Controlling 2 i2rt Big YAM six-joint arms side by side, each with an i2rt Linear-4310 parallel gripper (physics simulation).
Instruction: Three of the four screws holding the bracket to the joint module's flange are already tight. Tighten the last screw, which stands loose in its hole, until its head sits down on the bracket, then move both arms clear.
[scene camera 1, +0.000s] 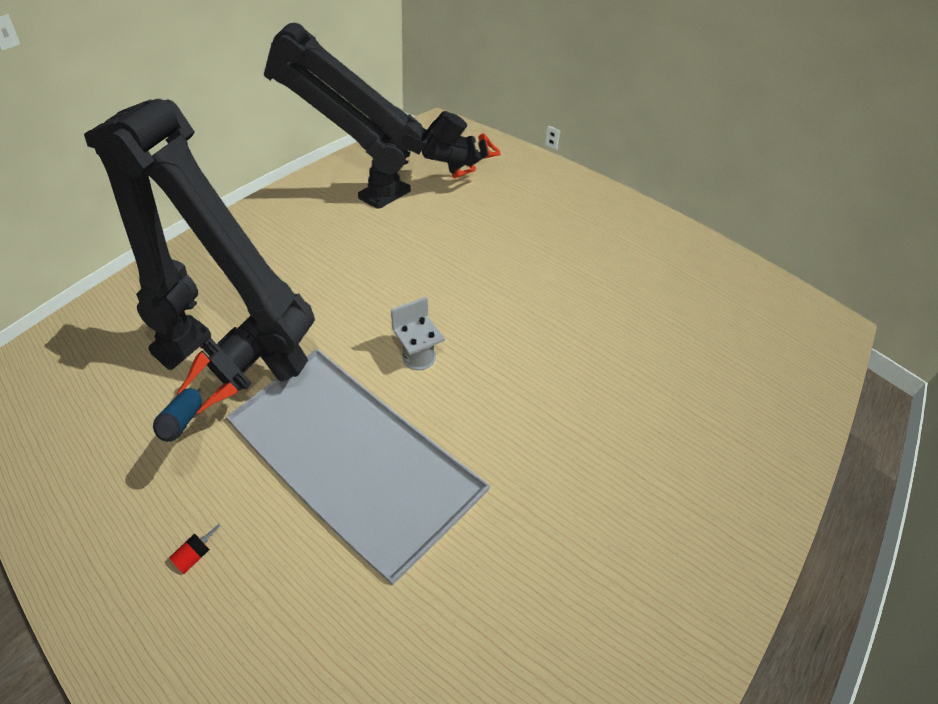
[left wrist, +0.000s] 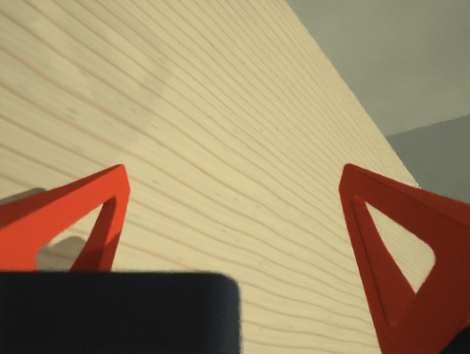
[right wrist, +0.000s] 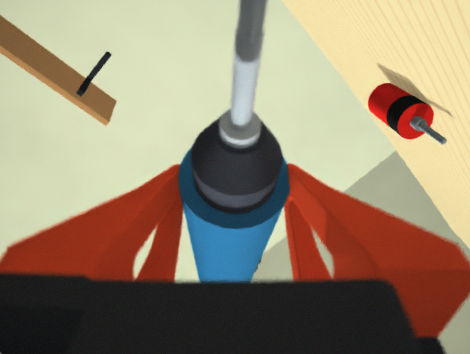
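Pixels of known places: left gripper, fingertip midpoint: (scene camera 1: 487, 160) (left wrist: 234, 176); right gripper, fingertip midpoint: (right wrist: 233, 177); left arm's base, origin of the base link: (scene camera 1: 384, 194); right arm's base, origin of the base link: (scene camera 1: 180, 344).
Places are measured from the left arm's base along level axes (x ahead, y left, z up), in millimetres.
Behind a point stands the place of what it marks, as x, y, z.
The light grey joint module (scene camera 1: 418, 358) {478, -368, 30} stands on the table, right of the tray's back corner. The bracket (scene camera 1: 409, 312) {430, -339, 92} sits on its flange with black screw heads in its flat plate; I cannot tell which screw stands higher. My right gripper (scene camera 1: 190, 402) {318, -745, 116} (right wrist: 233, 177) {318, -745, 116} is shut on a blue screwdriver (scene camera 1: 175, 416) {412, -780, 212} (right wrist: 225, 240) {322, -723, 129}, held above the table left of the tray, away from the bracket. Its steel shaft (right wrist: 243, 92) {282, -713, 84} shows in the right wrist view; its tip is out of that view. My left gripper (scene camera 1: 478, 163) {148, 241, 61} (left wrist: 234, 176) {148, 241, 61} is open and empty at the far back.
A grey tray (scene camera 1: 340, 462) {520, -602, 4} lies between the right arm and the table's front. A red and black tool (scene camera 1: 188, 553) {482, -891, 32} (right wrist: 387, 102) {458, -890, 22} with a thin shaft lies left of the tray. A brown bar (right wrist: 55, 62) with a black rod shows in the right wrist view. Walls stand behind the table.
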